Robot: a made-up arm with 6 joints. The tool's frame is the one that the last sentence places.
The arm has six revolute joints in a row. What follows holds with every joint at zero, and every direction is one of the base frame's.
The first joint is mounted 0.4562 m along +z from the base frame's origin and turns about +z.
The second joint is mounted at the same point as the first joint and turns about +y.
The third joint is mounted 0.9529 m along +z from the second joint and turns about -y.
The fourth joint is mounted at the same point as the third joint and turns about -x.
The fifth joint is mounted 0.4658 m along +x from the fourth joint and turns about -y.
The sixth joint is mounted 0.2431 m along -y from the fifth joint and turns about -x.
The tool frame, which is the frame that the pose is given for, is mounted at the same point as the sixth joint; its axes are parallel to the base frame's.
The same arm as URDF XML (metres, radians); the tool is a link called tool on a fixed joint. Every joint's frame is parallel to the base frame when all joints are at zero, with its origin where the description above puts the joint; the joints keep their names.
<robot name="arm">
  <link name="base"/>
  <link name="link1"/>
  <link name="link2"/>
  <link name="link3"/>
  <link name="link4"/>
  <link name="link5"/>
  <link name="link6"/>
  <link name="tool"/>
  <joint name="joint 1" type="continuous">
    <parent link="base"/>
    <child link="link1"/>
    <origin xyz="0.0000 0.0000 0.4562" rpy="0.0000 0.0000 0.0000"/>
    <axis xyz="0 0 1"/>
  </joint>
  <joint name="joint 2" type="continuous">
    <parent link="link1"/>
    <child link="link2"/>
    <origin xyz="0.0000 0.0000 0.0000" rpy="0.0000 0.0000 0.0000"/>
    <axis xyz="0 1 0"/>
  </joint>
  <joint name="joint 3" type="continuous">
    <parent link="link2"/>
    <child link="link3"/>
    <origin xyz="0.0000 0.0000 0.9529" rpy="0.0000 0.0000 0.0000"/>
    <axis xyz="0 -1 0"/>
  </joint>
  <joint name="joint 4" type="continuous">
    <parent link="link3"/>
    <child link="link4"/>
    <origin xyz="0.0000 0.0000 0.0000" rpy="0.0000 0.0000 0.0000"/>
    <axis xyz="-1 0 0"/>
  </joint>
  <joint name="joint 5" type="continuous">
    <parent link="link4"/>
    <child link="link5"/>
    <origin xyz="0.4658 0.0000 0.0000" rpy="0.0000 0.0000 0.0000"/>
    <axis xyz="0 -1 0"/>
  </joint>
  <joint name="joint 6" type="continuous">
    <parent link="link5"/>
    <child link="link6"/>
    <origin xyz="0.0000 -0.2431 0.0000" rpy="0.0000 0.0000 0.0000"/>
    <axis xyz="-1 0 0"/>
  </joint>
  <joint name="tool_joint" type="fixed">
    <parent link="link6"/>
    <child link="tool"/>
    <origin xyz="0.0000 0.0000 0.0000" rpy="0.0000 0.0000 0.0000"/>
  </joint>
</robot>

